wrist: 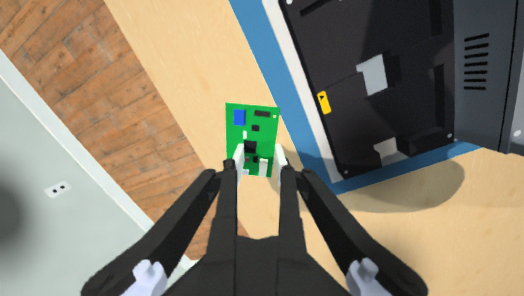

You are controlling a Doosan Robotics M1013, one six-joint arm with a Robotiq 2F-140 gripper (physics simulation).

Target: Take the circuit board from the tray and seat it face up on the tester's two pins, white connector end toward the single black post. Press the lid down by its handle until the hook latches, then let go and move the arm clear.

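Places are measured from the arm's base along level axes (x right, y ahead, z up), in millimetres.
Where they show: gripper, fingertip midpoint: (259, 152).
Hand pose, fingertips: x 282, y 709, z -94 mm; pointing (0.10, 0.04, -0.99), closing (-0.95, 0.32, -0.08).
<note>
Each offset is from my fingertips to the top centre of the thing. "*": to the spot under its first point. Level surfaces: height alone.
The green circuit board @[dx +9, dy -16, dz +7 mm] (261, 134) is held between the white fingertips of my gripper (259, 152), which is shut on its two long sides. The board's face with the chips and a blue part shows toward the camera. Its white connectors are at the end near the fingertips. The board is over the wooden table, left of the blue mat. The black tray @[* dx -101, dy -103, dz +14 mm] (320, 45) lies to the right, with light patches showing through its openings. Part of the grey tester @[* dx -245, dy -2, dz +41 mm] (492, 105) shows at the right edge. Its pins, black post, lid handle and hook do not show.
A blue mat @[dz -2 mm] (267, 75) with a white border lies under the black tray. The light wood table @[dz -4 mm] (165, 55) ends at a slanting edge on the left, with brown plank floor (95, 95) beyond. A pale wall with a socket (58, 189) is at the far left.
</note>
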